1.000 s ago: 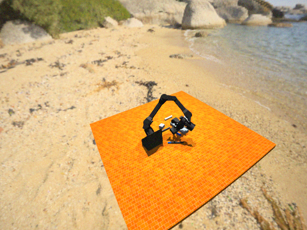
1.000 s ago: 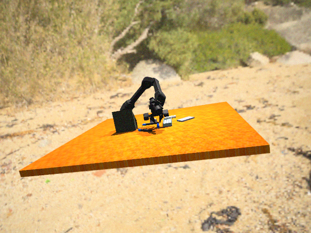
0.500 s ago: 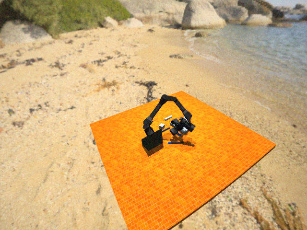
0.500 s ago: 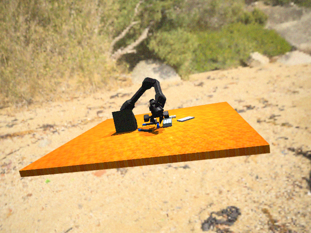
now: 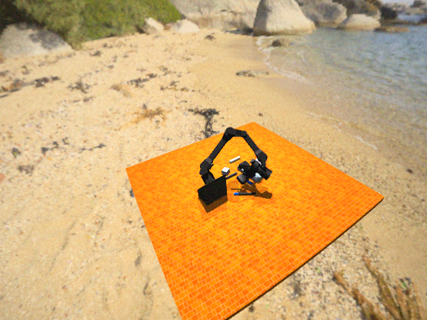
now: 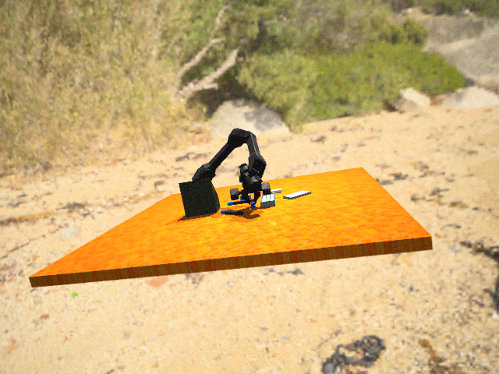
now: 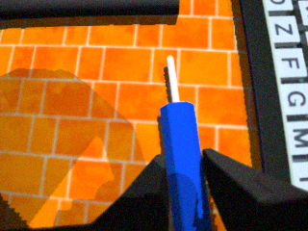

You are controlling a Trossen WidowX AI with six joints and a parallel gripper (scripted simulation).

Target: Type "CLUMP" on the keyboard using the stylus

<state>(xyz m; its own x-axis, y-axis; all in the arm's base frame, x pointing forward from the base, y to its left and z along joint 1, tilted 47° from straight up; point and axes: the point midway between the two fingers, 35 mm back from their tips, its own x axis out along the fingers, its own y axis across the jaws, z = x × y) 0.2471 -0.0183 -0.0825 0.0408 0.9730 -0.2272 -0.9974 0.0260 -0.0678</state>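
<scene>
Now: gripper tip 15 cm to the right of the small grey block, 4 cm past it and 1 cm below it. From my gripper tip the other things lie so: blue stylus: 1 cm to the left.
</scene>
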